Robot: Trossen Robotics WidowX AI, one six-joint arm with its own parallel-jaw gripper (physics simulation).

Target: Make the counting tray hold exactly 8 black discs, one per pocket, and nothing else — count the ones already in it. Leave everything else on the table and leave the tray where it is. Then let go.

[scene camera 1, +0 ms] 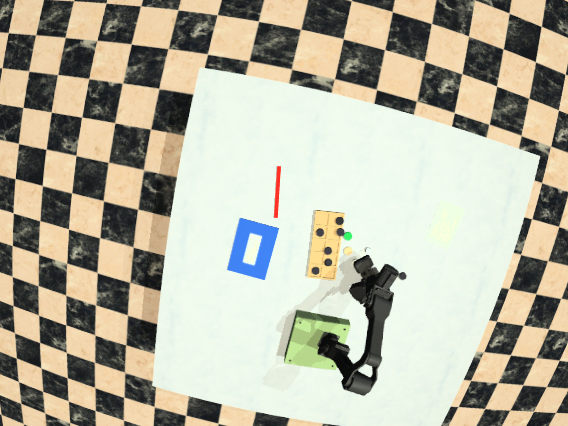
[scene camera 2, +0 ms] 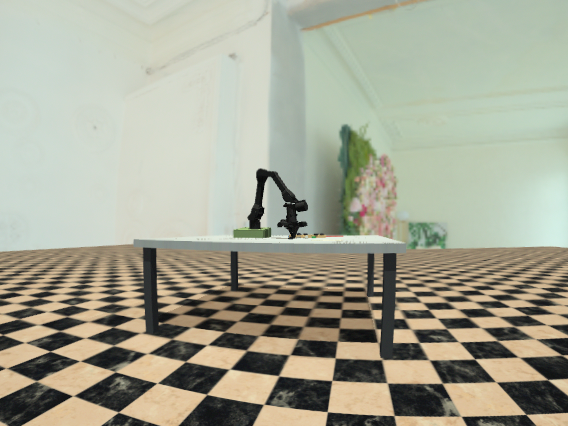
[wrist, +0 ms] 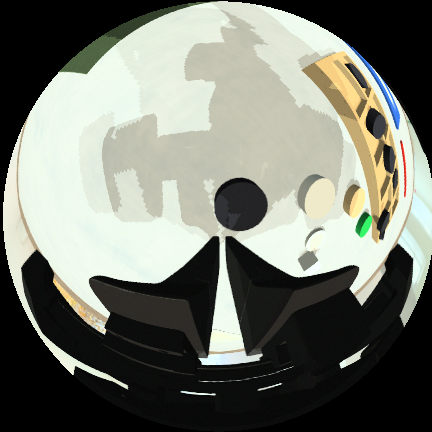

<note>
The gripper (scene camera 1: 372,271) is shut, holding nothing. Also in view: a tan counting tray (scene camera 1: 323,219).
The tan counting tray also shows in the wrist view (wrist: 351,102). The gripper also shows in the wrist view (wrist: 221,241).
</note>
